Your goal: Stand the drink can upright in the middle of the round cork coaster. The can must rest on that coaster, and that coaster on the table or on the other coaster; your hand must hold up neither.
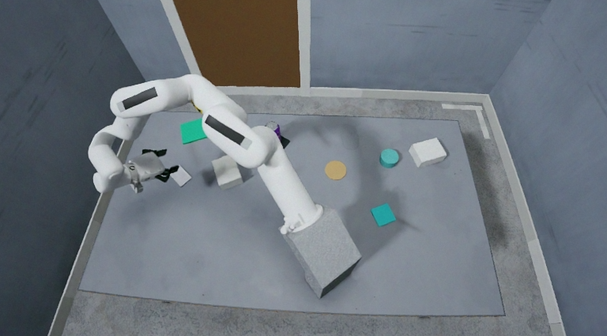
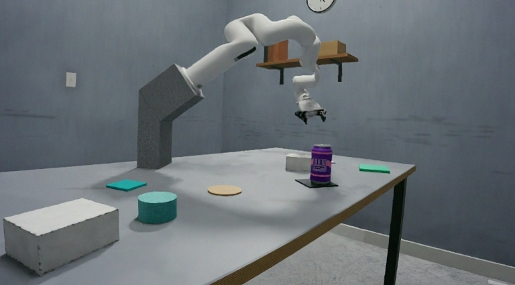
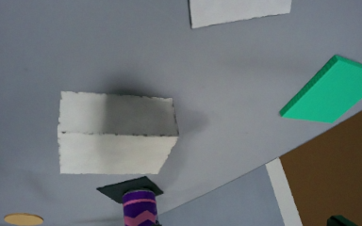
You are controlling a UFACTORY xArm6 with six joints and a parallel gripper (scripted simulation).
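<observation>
The purple drink can is 38 cm ahead of my hand, 24 cm to the right of it and 14 cm below it. The rest, counted from my hand: dark grey square mat: 37 cm ahead, 25 cm to the right, 21 cm below; green square pad: 25 cm ahead, 21 cm below, 16 cm to the left; white tile: 21 cm below, 6 cm to the left, 1 cm ahead.
</observation>
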